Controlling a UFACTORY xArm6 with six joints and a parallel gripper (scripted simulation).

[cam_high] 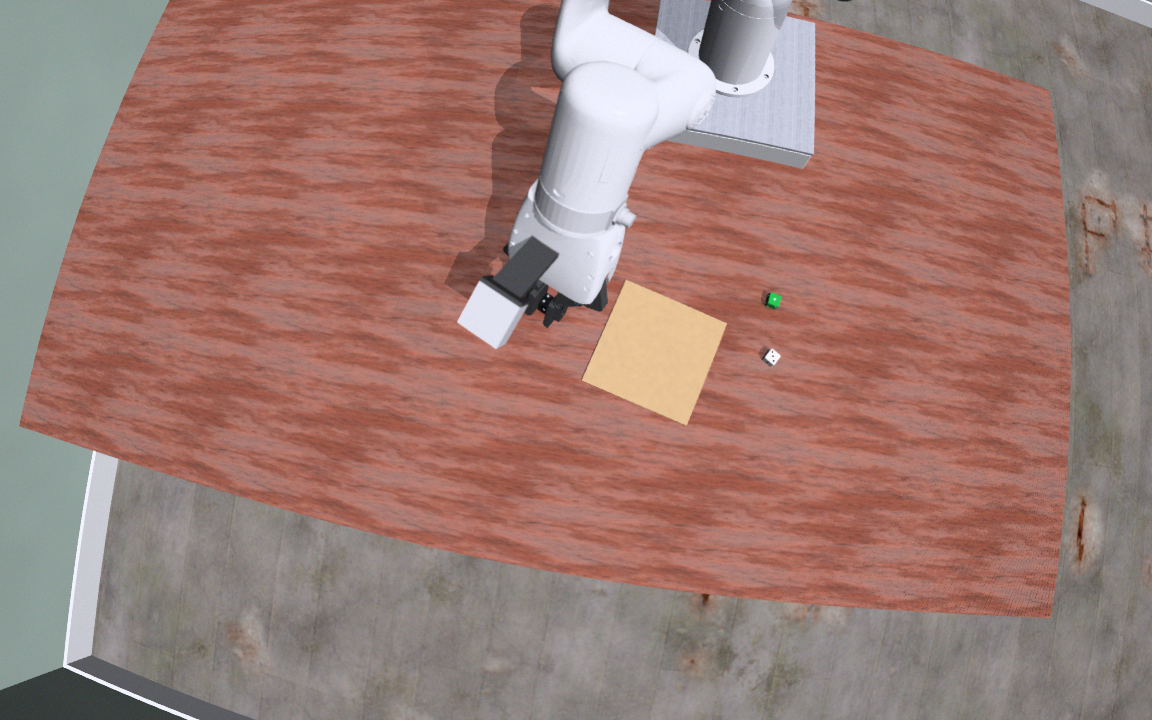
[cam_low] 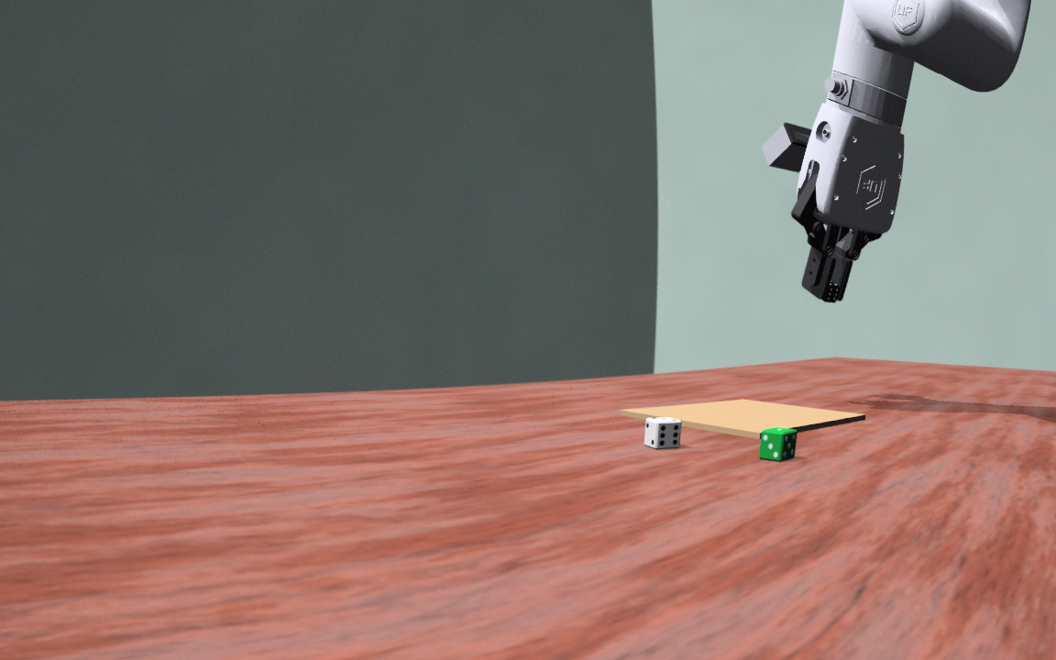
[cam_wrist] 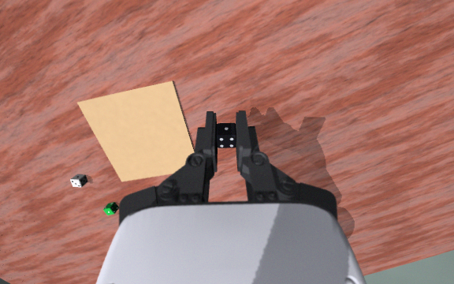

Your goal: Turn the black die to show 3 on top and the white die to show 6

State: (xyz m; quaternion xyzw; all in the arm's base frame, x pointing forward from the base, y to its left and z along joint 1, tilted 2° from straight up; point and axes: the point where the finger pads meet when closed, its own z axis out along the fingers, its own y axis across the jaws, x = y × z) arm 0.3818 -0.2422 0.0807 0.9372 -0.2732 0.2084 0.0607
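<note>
My hand is 2 cm above the black die. From my hand the other things lie so: green die: 4 cm behind, 28 cm to the left, 11 cm below; then white die: 4 cm ahead, 28 cm to the left, 11 cm below; then tan mat: 3 cm ahead, 13 cm to the left, 11 cm below.
</note>
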